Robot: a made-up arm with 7 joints.
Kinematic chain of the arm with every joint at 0, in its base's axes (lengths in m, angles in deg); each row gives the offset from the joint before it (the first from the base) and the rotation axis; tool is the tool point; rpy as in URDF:
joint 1: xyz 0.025 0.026 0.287 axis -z
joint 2: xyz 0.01 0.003 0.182 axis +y
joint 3: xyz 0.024 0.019 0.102 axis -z
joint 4: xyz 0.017 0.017 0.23 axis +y
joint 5: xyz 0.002 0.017 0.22 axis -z
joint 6: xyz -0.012 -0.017 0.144 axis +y
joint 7: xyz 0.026 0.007 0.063 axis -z
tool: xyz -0.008 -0.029 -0.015 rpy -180 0 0
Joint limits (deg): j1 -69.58..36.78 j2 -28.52..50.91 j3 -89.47..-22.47 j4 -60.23..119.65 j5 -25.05..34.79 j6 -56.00..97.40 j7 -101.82..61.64
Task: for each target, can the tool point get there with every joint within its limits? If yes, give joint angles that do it. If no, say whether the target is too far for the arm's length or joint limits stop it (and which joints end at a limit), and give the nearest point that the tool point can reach.
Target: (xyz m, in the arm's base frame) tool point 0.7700 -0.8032 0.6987
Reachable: no: too far | nearest point 0.6402 -0.3207 0.7425 | short by 0.502 m
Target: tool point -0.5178 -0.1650 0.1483
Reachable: no: joint limits stop it (at a limit: joint 1, joint 2, joint 3, joint 4, joint 5, joint 7) | nearest point -0.3273 0.1060 0.5364 | short by 0.510 m
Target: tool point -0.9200 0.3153 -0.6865
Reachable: no: too far | nearest point -0.1792 0.3861 0.3194 | short by 1.251 m
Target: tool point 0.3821 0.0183 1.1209
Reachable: yes | joints 18.58 13.02 -32.45 19.21 16.41 5.20 -44.55
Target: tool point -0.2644 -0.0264 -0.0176
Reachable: no: joint limits stop it (at a limit: joint 1, joint 2, joint 4, joint 5) | nearest point -0.1238 0.3473 0.3087 | short by 0.516 m
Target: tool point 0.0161 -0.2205 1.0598
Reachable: yes | joints -49.60 -16.39 -68.58 -40.96 24.63 54.52 -68.24
